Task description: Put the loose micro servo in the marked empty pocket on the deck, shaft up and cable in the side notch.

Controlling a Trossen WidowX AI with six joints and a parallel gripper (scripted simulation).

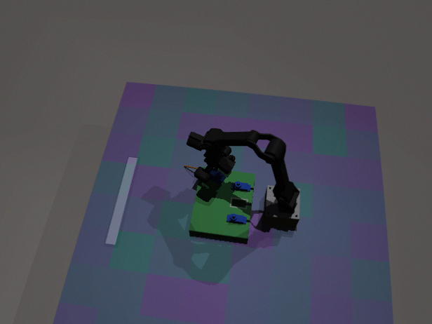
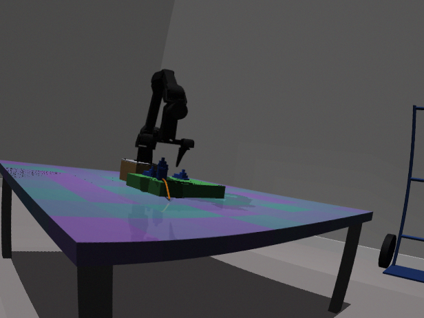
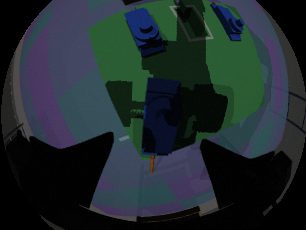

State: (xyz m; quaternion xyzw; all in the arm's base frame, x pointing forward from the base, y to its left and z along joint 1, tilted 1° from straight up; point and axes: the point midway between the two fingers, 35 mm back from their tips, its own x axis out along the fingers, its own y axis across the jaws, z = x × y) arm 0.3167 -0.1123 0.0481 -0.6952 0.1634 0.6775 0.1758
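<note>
Now: the green deck 10 cm to the left of my gripper tip, 8 cm below it and 2 cm behind it.
</note>
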